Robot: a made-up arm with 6 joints.
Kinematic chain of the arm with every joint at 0, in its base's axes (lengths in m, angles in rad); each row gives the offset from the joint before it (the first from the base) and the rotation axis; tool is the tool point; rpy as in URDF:
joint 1: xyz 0 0 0.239 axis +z
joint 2: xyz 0 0 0 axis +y
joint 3: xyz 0.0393 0 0.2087 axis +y
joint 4: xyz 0.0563 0 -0.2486 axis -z
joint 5: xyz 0 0 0 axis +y
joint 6: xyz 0.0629 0 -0.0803 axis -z
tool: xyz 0 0 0 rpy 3.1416 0 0
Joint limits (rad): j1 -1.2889..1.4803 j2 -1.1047..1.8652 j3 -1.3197..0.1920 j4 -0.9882..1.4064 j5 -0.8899..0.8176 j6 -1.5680..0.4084
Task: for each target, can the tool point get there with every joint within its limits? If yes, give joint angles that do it. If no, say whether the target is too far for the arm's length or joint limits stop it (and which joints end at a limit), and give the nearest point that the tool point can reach.
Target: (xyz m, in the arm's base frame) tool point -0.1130 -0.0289 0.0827
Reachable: yes | joints 0.0330 1.4747 -0.0437 0.6327 0.2349 -0.5033
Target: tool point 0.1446 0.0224 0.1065
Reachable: yes | joints 0.1743 0.0198 -0.1442 0.6950 0.6190 -0.4851
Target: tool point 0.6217 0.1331 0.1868
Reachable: no: too far | nearest point 0.4468 0.0957 0.2015 | short by 0.179 m
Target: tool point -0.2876 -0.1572 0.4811
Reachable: no: joint limits stop it (at a limit: joint 1, joint 4, joint 5) | nearest point -0.0769 -0.0962 0.4811 | short by 0.219 m
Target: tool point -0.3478 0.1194 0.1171
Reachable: no: joint limits stop it (at a limit: joint 2) | nearest point -0.1591 0.0546 0.1256 | short by 0.200 m
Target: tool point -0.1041 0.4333 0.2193
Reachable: no: joint limits stop it (at a limit: joint 1, joint 3, joint 4) | nearest point -0.0470 0.4145 0.2199 | short by 0.060 m
